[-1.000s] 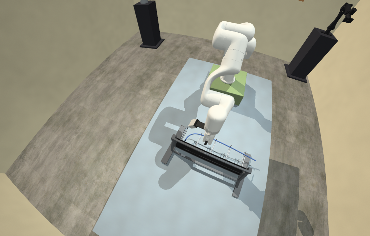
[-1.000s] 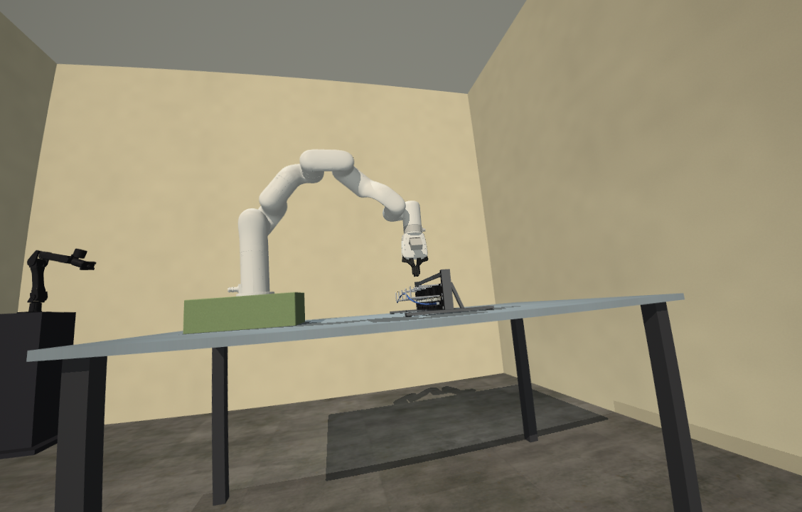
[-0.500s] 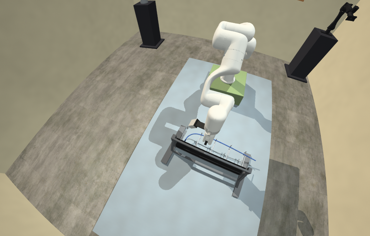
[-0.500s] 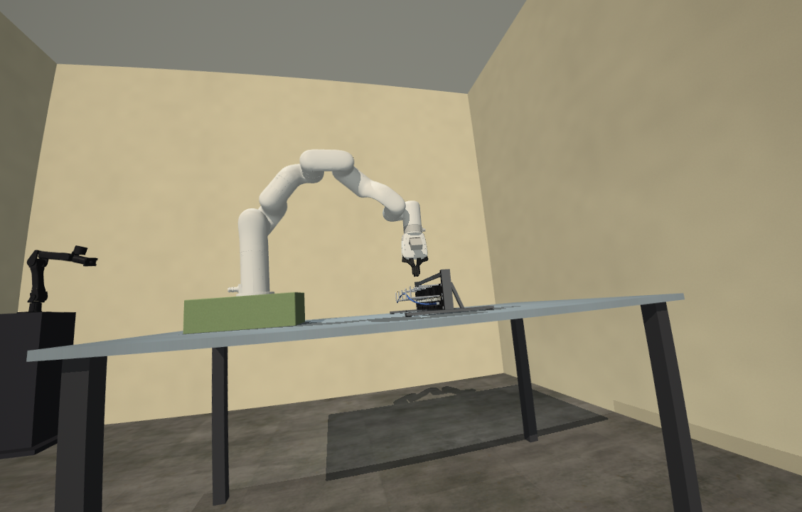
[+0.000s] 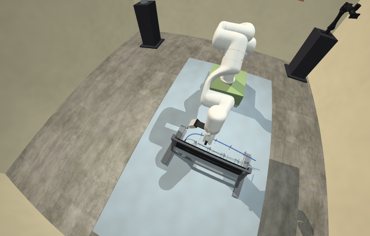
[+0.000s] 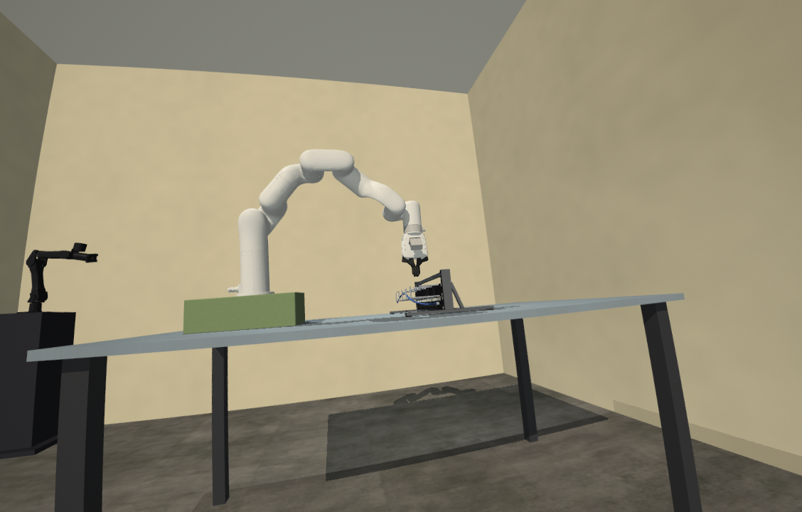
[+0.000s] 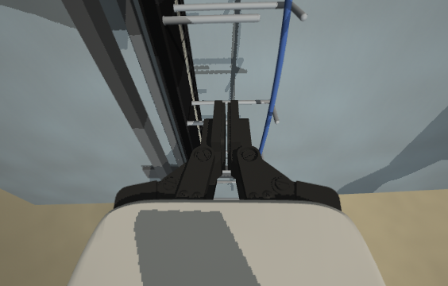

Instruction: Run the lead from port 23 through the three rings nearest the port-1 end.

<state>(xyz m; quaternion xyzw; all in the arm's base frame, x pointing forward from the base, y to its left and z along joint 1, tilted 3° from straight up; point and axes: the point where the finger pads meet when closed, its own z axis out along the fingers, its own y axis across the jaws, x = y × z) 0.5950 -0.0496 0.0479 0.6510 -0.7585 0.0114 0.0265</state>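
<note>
Now: hand 7 cm short of the patch panel rack, 4 cm to the right of it and 10 cm above it.
</note>
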